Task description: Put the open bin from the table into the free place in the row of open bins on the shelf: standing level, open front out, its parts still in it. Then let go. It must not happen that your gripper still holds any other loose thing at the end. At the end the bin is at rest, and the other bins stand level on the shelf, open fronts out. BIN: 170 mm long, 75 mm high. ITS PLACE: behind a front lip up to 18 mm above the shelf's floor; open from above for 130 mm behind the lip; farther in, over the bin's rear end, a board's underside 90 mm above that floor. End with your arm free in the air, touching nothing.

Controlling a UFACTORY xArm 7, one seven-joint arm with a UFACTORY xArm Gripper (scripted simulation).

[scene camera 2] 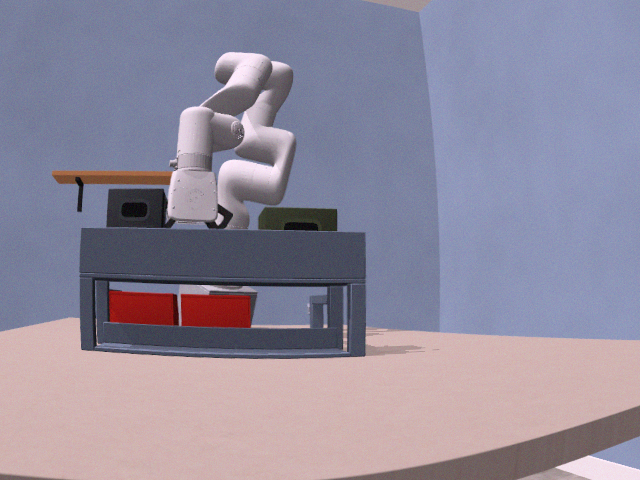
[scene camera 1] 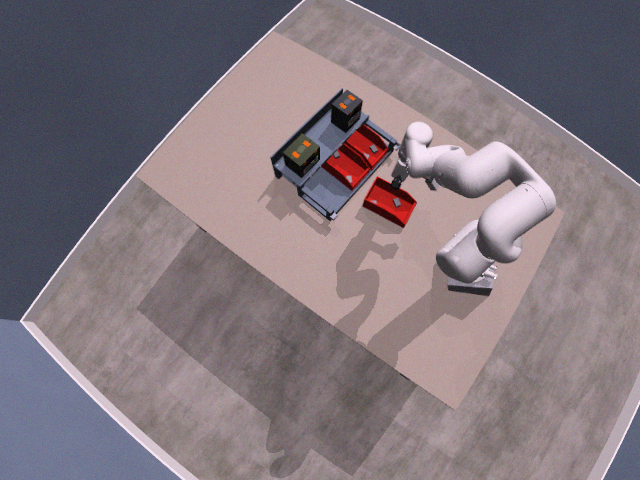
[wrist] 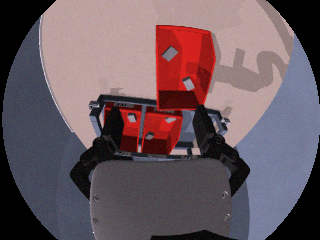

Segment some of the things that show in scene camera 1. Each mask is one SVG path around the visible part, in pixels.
A red open bin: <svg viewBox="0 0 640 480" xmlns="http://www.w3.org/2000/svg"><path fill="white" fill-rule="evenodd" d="M377 176L362 206L404 228L417 202L407 191L401 188L394 190L390 186L391 183ZM398 198L401 206L395 208L392 200Z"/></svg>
A red open bin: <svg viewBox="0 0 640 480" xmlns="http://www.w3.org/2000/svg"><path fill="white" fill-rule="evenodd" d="M343 144L338 150L340 158L335 159L332 155L322 168L353 191L368 175L370 168L358 153L346 144Z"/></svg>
A red open bin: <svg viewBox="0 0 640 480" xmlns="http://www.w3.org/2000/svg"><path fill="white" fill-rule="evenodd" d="M362 124L345 144L358 153L372 171L388 153L389 149L378 134ZM373 144L375 144L375 146L378 148L378 152L373 154L369 148Z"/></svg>
